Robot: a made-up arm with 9 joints. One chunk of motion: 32 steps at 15 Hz.
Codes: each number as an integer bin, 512 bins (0 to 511) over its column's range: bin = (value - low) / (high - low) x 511, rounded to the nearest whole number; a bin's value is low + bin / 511 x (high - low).
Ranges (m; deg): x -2.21..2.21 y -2.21..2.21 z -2.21..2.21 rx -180..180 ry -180..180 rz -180..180
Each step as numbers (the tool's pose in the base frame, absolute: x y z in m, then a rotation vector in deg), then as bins.
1 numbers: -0.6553 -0.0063 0.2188 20.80 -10.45 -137.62
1 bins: 180 255 281 285 241 60
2 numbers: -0.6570 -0.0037 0.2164 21.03 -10.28 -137.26
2 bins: 180 255 281 285 241 61
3 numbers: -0.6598 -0.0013 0.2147 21.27 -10.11 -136.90
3 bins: 179 255 280 286 241 61
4 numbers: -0.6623 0.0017 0.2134 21.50 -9.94 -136.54
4 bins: 179 256 280 286 241 62
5 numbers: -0.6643 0.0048 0.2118 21.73 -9.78 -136.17
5 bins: 179 256 280 286 242 62
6 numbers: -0.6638 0.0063 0.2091 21.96 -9.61 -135.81
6 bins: 179 256 280 287 242 63
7 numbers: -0.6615 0.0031 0.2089 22.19 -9.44 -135.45
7 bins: 179 256 280 287 242 63
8 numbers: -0.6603 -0.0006 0.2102 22.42 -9.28 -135.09
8 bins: 179 255 280 287 242 64
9 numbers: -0.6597 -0.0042 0.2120 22.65 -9.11 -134.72
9 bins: 179 255 280 288 243 64
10 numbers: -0.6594 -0.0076 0.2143 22.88 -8.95 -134.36
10 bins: 179 255 280 288 243 65
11 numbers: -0.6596 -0.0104 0.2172 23.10 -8.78 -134.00
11 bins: 179 254 281 288 243 65
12 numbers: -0.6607 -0.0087 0.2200 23.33 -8.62 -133.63
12 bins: 179 254 281 289 243 66
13 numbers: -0.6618 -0.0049 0.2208 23.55 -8.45 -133.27
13 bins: 179 255 281 289 244 66
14 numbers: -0.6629 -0.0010 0.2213 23.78 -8.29 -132.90
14 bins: 179 255 281 289 244 67
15 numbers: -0.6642 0.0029 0.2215 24.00 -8.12 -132.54
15 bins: 179 256 281 290 244 67
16 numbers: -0.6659 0.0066 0.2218 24.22 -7.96 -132.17
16 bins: 179 256 281 290 244 68
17 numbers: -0.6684 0.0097 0.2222 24.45 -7.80 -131.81
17 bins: 178 257 281 290 244 68
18 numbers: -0.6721 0.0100 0.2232 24.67 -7.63 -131.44
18 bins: 178 257 281 291 245 69
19 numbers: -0.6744 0.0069 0.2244 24.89 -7.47 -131.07
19 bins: 178 256 281 291 245 69
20 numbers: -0.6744 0.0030 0.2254 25.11 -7.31 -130.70
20 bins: 178 256 282 291 245 70
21 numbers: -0.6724 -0.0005 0.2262 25.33 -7.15 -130.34
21 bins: 178 255 282 291 245 70
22 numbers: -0.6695 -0.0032 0.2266 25.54 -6.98 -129.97
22 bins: 178 255 282 292 246 71
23 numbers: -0.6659 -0.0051 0.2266 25.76 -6.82 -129.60
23 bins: 179 255 282 292 246 72
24 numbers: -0.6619 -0.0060 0.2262 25.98 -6.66 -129.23
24 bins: 179 255 282 292 246 72
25 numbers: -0.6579 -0.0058 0.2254 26.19 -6.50 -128.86
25 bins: 179 255 282 293 246 73
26 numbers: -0.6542 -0.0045 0.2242 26.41 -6.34 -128.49
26 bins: 180 255 281 293 247 73
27 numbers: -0.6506 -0.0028 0.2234 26.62 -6.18 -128.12
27 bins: 180 255 281 293 247 74
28 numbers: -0.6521 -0.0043 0.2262 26.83 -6.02 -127.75
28 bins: 180 255 282 294 247 74
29 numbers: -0.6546 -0.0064 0.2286 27.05 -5.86 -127.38
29 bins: 180 255 282 294 247 75
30 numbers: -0.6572 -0.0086 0.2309 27.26 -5.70 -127.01
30 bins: 180 255 282 294 247 75
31 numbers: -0.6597 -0.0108 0.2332 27.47 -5.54 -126.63
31 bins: 179 254 282 294 248 76
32 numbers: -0.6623 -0.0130 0.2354 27.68 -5.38 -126.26
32 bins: 179 254 283 295 248 76
